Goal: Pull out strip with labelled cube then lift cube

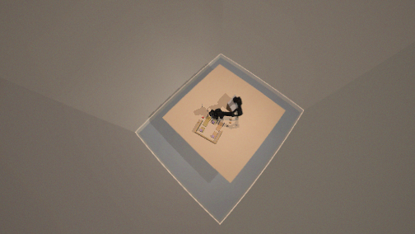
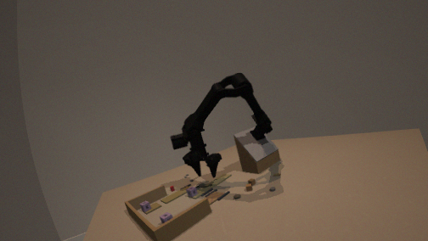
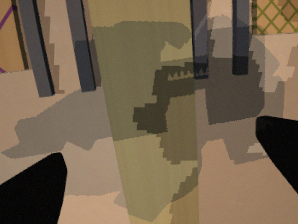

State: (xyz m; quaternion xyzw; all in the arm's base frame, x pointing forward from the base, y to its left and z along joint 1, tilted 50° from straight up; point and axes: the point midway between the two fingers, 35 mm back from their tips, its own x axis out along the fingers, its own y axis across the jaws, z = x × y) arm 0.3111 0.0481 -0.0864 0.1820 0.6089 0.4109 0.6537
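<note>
Right now my gripper tip is 50 mm above the pale olive strip and 10 mm past it.
</note>
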